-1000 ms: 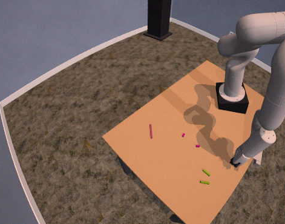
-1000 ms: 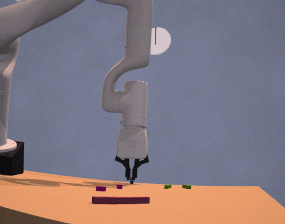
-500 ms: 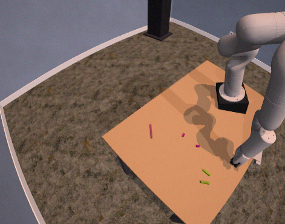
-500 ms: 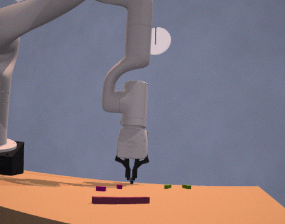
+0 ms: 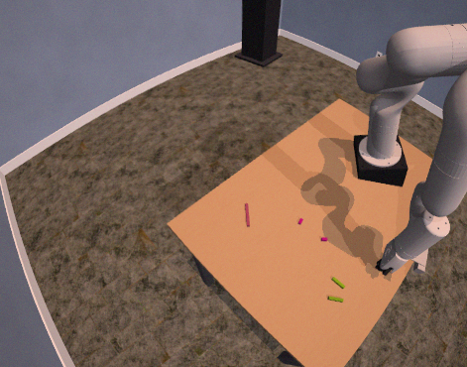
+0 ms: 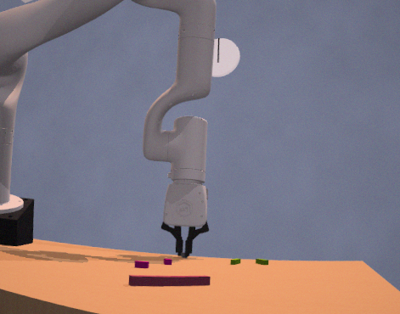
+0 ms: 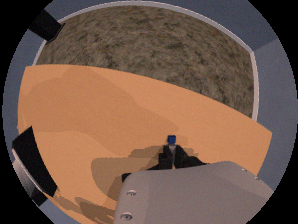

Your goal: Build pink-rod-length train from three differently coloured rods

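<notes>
Now: hand 2 cm above the grey rod. Round my hand: blue rod (2 cm to the left, 2 cm below); then pink rod (50 cm to the right, 12 cm ahead, 2 cm below).
</notes>
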